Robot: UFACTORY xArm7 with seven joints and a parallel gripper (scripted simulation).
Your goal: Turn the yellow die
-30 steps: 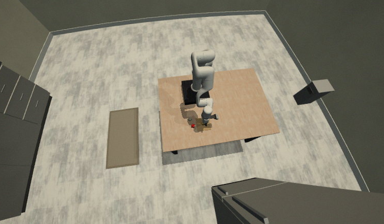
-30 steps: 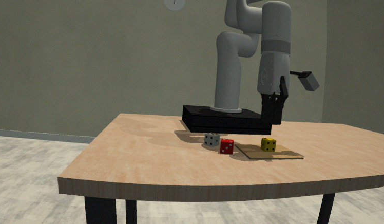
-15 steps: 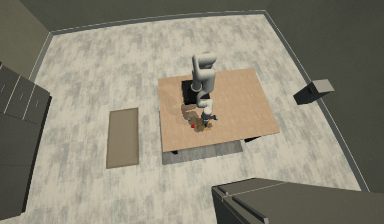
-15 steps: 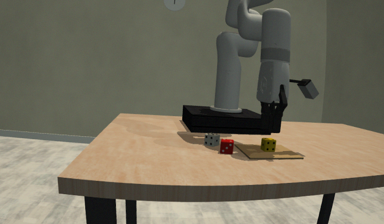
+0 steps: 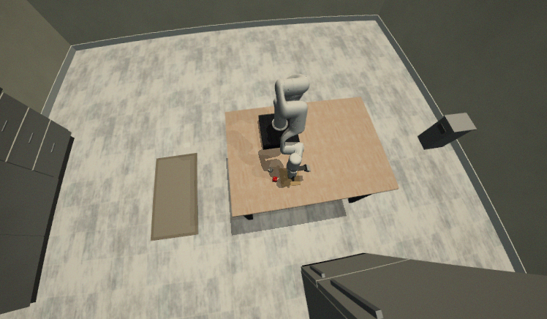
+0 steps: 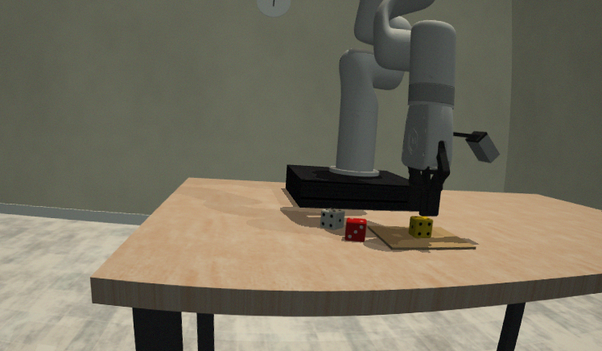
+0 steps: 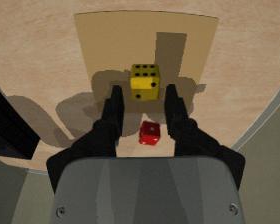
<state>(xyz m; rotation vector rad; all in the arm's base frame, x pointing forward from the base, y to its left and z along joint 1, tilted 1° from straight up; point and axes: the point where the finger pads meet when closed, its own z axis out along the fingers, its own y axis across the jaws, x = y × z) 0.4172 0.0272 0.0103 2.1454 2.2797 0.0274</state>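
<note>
My gripper is now 40 mm above the yellow die. The rest, counted from my hand: white die: 130 mm to the right, 60 mm behind, 50 mm below; then red die: 110 mm to the right, 50 mm below, 20 mm ahead; then tan mat: 60 mm below.
</note>
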